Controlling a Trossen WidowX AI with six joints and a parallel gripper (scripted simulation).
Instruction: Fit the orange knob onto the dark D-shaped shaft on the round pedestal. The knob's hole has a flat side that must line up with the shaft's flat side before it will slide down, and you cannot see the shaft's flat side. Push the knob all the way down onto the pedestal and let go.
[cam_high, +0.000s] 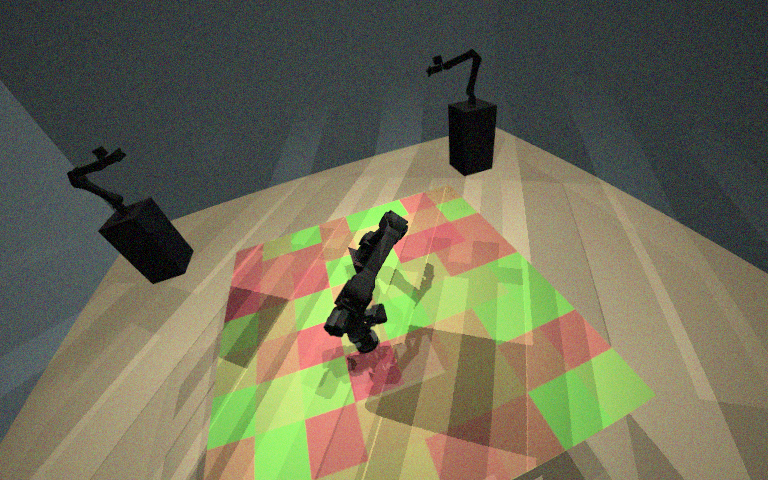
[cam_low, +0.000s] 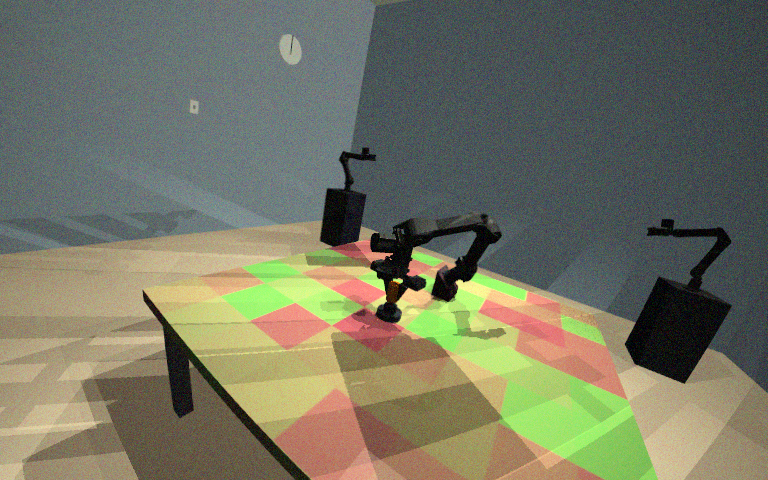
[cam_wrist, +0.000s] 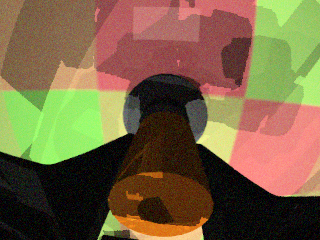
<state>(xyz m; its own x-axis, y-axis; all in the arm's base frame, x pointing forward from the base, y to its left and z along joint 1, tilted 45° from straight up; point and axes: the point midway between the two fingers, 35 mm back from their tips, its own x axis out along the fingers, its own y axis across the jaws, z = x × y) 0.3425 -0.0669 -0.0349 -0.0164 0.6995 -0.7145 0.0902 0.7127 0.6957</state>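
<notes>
Now: gripper tip 20 mm below the orange knob. From my gripper tip the other things lie so: round dark pedestal 40 mm below.
</notes>
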